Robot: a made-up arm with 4 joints. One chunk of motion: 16 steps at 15 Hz.
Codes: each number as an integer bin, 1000 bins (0 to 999) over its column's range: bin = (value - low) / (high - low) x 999, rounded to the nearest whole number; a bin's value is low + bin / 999 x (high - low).
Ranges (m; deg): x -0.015..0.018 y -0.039..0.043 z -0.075..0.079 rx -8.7..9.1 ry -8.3..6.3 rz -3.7..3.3
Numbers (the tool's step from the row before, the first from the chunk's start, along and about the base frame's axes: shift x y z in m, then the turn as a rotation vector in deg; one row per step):
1: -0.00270 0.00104 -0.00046 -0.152 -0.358 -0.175
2: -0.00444 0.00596 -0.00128 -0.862 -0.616 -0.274
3: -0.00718 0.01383 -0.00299 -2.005 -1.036 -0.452
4: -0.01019 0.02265 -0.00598 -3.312 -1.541 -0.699
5: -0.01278 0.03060 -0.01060 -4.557 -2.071 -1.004
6: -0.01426 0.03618 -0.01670 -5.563 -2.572 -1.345
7: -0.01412 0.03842 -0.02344 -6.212 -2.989 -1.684
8: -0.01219 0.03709 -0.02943 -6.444 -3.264 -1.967
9: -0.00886 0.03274 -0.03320 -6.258 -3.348 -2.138
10: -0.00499 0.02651 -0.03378 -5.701 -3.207 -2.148
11: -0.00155 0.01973 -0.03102 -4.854 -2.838 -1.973
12: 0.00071 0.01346 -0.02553 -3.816 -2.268 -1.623
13: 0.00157 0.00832 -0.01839 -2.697 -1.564 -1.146
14: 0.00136 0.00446 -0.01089 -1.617 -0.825 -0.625
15: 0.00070 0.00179 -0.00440 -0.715 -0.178 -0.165
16: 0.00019 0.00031 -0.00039 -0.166 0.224 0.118
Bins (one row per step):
1: 372 488 484 480 543 503
2: 320 548 478 440 526 489
3: 237 644 467 376 497 464
4: 146 751 448 302 462 428
5: 67 848 418 233 426 385
6: 22 916 378 176 392 336
7: 27 943 334 140 363 288
8: 85 927 296 127 345 247
9: 186 874 271 137 339 223
10: 303 798 267 168 348 221
11: 407 716 285 216 374 246
12: 476 639 321 274 413 296
13: 502 576 367 337 461 364
14: 495 529 416 398 511 439
15: 475 497 458 448 556 504
16: 460 479 484 479 583 545

